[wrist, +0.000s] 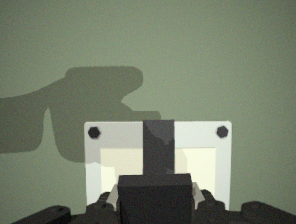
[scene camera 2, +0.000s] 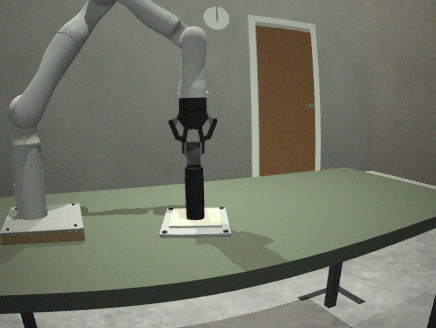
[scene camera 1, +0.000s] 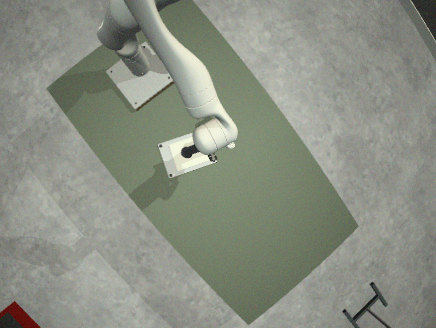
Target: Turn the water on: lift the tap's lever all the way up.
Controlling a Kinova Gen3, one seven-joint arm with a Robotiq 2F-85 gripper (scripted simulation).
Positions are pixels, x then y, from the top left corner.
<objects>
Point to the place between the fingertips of my gripper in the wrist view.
155, 198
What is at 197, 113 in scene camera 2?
My gripper.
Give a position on a base plate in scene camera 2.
194, 216
</objects>
